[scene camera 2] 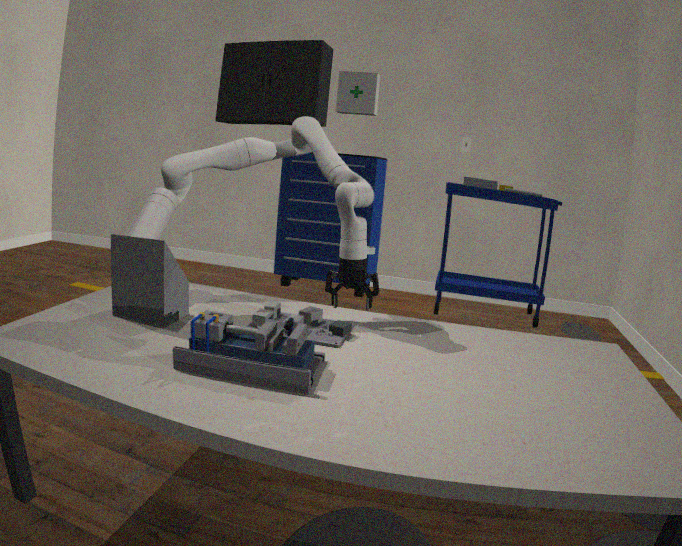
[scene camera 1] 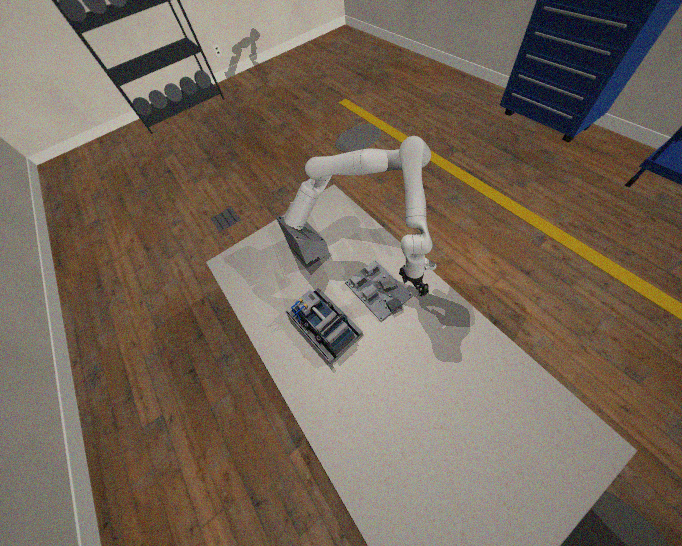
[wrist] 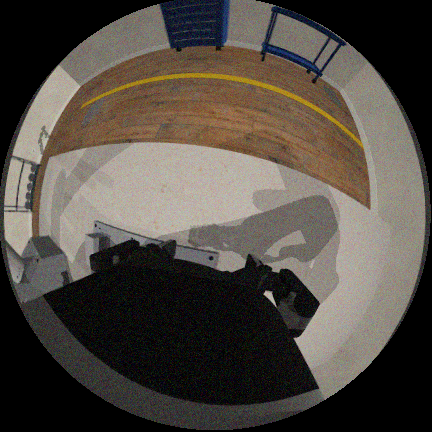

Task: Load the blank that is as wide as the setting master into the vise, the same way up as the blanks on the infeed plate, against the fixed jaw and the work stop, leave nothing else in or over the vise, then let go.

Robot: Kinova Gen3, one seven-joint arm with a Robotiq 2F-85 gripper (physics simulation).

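Seen in the pictures: gripper, fingertip midpoint: [scene camera 2: 351, 308] [scene camera 1: 412, 288] [wrist: 209, 255]; arm's base, origin of the base link: [scene camera 2: 137, 251] [scene camera 1: 293, 224].
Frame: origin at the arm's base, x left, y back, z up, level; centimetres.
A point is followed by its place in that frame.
Note:
The vise [scene camera 1: 343, 340] {x -17.2, y -54.6, z -13.8 cm} [scene camera 2: 250, 351] {x -23.2, y -43.2, z -12.8 cm} has a blue body and grey jaws and stands on the table. The views are too small to tell what lies between its jaws. The grey infeed plate [scene camera 1: 377, 310] {x 3.4, y -53.3, z -17.5 cm} [scene camera 2: 332, 342] {x 2.2, y -56.0, z -17.5 cm} [wrist: 200, 255] {x 19.5, y -56.3, z -17.5 cm} lies beside it, with several grey blocks on it and one darker block [scene camera 1: 394, 305] {x 9.7, y -57.4, z -15.0 cm} [scene camera 2: 340, 328] {x 7.5, y -57.0, z -15.3 cm} at its end. I cannot tell which block matches the setting master's width. My gripper [scene camera 1: 421, 288] {x 20.9, y -57.7, z -13.6 cm} [scene camera 2: 352, 306] {x 20.9, y -57.7, z -13.6 cm} [wrist: 209, 255] {x 20.9, y -57.7, z -13.6 cm} is open and empty, above table height near the plate's far side. The wrist view hides most of the plate behind the gripper.
The robot's grey base [scene camera 1: 305, 247] {x -3.0, y -12.6, z -3.2 cm} [scene camera 2: 139, 278] {x -5.2, y -4.0, z -6.1 cm} [wrist: 46, 267] {x 4.6, y -13.1, z -10.1 cm} stands on the table [scene camera 1: 455, 420] {x -5.7, y -102.8, z -18.3 cm} [scene camera 2: 455, 420] {x -30.3, y -86.2, z -18.3 cm} behind the vise and plate. A blue drawer cabinet [scene camera 1: 568, 62] [scene camera 2: 307, 216] [wrist: 195, 25] and a blue cart [scene camera 2: 489, 287] [wrist: 290, 56] stand beyond the table.

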